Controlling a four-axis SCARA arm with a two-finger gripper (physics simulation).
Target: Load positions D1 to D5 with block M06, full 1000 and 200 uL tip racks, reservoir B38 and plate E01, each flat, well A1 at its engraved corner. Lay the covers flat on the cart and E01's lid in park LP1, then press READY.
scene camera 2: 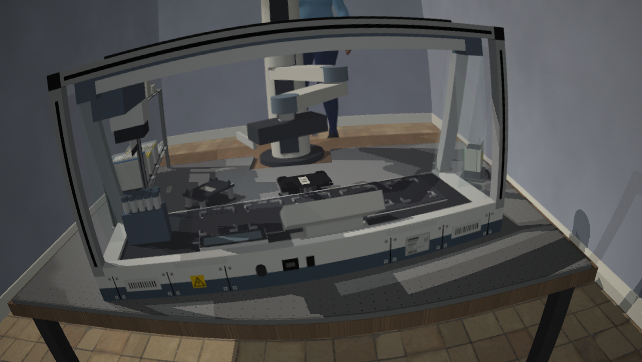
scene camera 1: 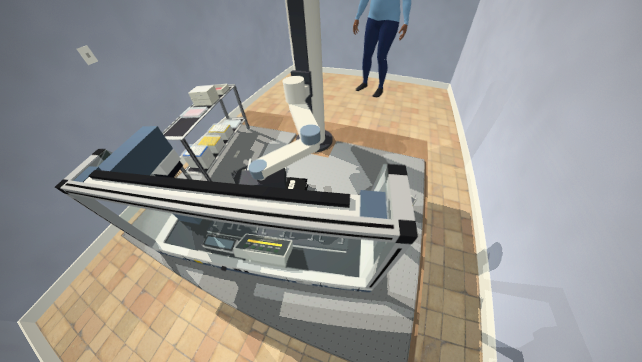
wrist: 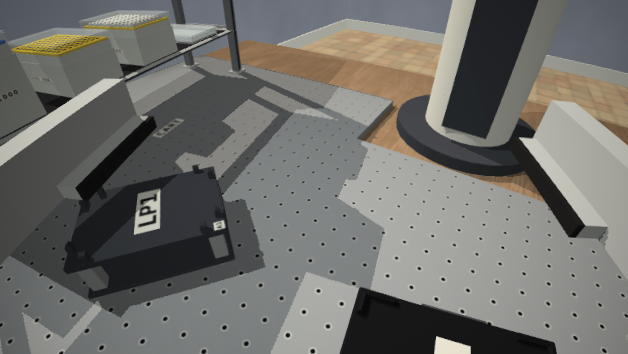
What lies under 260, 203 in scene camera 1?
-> A gantry beam.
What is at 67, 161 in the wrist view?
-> My gripper.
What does my gripper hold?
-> Nothing.
